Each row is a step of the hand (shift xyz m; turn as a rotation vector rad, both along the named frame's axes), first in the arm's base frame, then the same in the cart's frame.
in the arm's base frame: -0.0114 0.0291 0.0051 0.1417 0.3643 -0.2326
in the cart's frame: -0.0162 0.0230 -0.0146 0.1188 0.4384 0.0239
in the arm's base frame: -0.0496 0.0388 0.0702 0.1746 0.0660 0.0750
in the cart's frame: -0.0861 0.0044 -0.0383 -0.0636 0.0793 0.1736
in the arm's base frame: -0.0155 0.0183 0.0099 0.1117 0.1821 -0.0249
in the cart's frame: -0.0177 0.0106 -0.0157 -0.0191 0.2019 0.0716
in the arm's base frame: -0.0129 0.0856 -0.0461 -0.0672 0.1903 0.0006
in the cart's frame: 0.0126 0.0900 -0.0368 -0.0741 0.1614 -0.0958
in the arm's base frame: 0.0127 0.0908 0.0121 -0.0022 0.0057 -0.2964
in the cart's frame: -0.0392 0.0838 -0.0001 0.2735 0.0909 -0.0694
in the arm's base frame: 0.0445 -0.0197 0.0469 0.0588 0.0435 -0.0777
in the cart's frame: -0.0300 -0.0218 0.0565 0.0673 0.0764 0.0319
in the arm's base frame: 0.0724 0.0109 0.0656 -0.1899 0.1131 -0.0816
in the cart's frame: -0.0530 0.0075 0.0824 0.0082 0.0856 -0.2193
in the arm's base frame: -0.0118 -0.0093 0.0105 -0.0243 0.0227 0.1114
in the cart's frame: -0.0086 -0.0144 -0.0074 -0.1150 -0.0168 -0.0021
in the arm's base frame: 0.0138 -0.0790 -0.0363 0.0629 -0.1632 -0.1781
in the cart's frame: 0.0621 -0.0597 0.0182 0.2296 -0.0856 0.0475
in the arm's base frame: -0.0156 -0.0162 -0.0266 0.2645 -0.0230 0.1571
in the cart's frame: 0.0276 -0.0109 -0.0183 -0.0962 -0.0069 0.2930
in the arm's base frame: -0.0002 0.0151 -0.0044 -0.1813 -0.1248 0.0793
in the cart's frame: -0.0009 0.0153 -0.0037 -0.0616 -0.1803 -0.1358
